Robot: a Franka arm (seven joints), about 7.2 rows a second.
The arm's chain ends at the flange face. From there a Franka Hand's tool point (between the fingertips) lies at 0.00 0.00 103.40 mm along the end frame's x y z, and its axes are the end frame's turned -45 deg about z.
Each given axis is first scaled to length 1.
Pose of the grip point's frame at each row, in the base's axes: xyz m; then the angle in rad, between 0 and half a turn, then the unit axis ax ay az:
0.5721 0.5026 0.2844 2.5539 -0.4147 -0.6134 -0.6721
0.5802 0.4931 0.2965 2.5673 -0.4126 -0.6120 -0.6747
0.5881 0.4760 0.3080 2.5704 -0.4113 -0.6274 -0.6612
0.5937 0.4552 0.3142 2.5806 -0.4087 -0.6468 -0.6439
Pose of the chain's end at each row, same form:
0.5545 0.4007 0.2849 2.0624 -0.6893 -0.4552 -0.5636
0.5616 0.3914 0.2967 2.0729 -0.6858 -0.4541 -0.5687
0.5714 0.3740 0.3118 2.0873 -0.6884 -0.4688 -0.5534
0.5790 0.3532 0.3226 2.1116 -0.6902 -0.4871 -0.5351

